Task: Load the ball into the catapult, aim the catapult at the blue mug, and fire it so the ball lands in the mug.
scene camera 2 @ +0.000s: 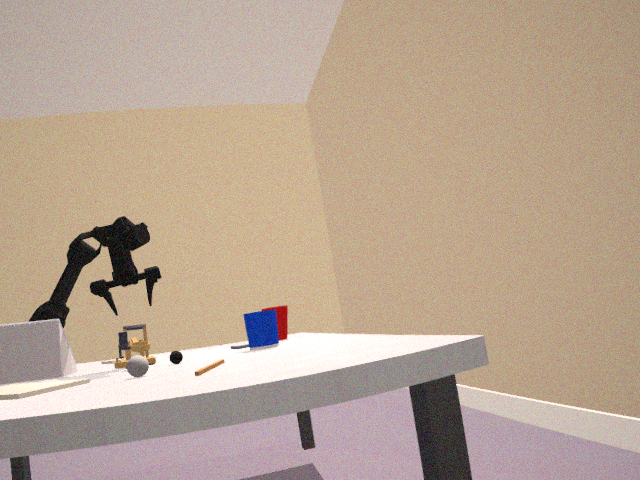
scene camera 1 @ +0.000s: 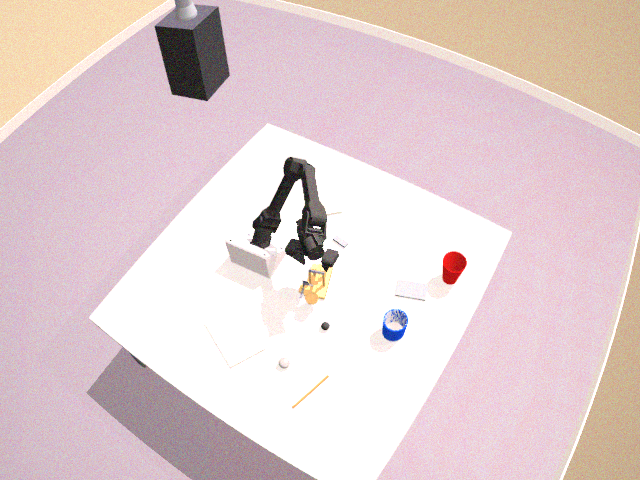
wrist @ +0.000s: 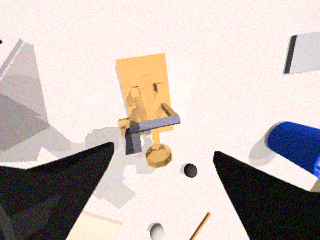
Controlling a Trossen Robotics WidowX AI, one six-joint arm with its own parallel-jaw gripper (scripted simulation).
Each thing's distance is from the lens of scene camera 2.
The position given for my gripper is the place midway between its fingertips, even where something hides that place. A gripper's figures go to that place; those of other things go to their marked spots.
my gripper (scene camera 2: pixel 133 310): 110 cm
blue mug (scene camera 2: pixel 261 327): 102 cm
